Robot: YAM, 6 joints.
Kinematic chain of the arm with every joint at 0, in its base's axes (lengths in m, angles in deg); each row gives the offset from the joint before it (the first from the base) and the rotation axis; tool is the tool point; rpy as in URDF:
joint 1: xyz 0 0 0.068 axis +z
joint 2: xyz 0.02 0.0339 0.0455 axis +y
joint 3: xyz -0.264 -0.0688 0 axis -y
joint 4: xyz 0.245 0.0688 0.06 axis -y
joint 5: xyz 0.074 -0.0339 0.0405 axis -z
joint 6: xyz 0.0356 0 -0.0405 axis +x
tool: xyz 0 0 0 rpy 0 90 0
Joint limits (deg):
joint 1: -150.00..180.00
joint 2: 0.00..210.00
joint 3: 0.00..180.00
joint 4: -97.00..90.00
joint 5: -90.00..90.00
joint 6: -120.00..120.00
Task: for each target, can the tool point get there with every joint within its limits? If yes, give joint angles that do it. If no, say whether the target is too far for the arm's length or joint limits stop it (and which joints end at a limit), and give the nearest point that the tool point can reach.
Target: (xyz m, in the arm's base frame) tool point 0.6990 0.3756 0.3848
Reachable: no: too far | nearest point 0.5378 0.2890 0.3206 | short by 0.194 m
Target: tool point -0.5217 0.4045 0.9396
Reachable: no: too far | nearest point -0.3188 0.2471 0.6082 | short by 0.419 m
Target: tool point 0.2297 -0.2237 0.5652
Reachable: yes | joints 139.25 29.16 113.64 50.48 -33.33 88.60
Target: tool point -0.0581 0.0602 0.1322
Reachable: yes | joints 135.33 38.35 16.00 -56.46 3.14 -56.96
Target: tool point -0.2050 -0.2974 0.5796
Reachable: yes | joints 60.68 51.97 164.52 28.37 -68.37 -94.43
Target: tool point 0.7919 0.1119 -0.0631
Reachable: no: too far | nearest point 0.6242 0.0882 -0.0247 | short by 0.174 m
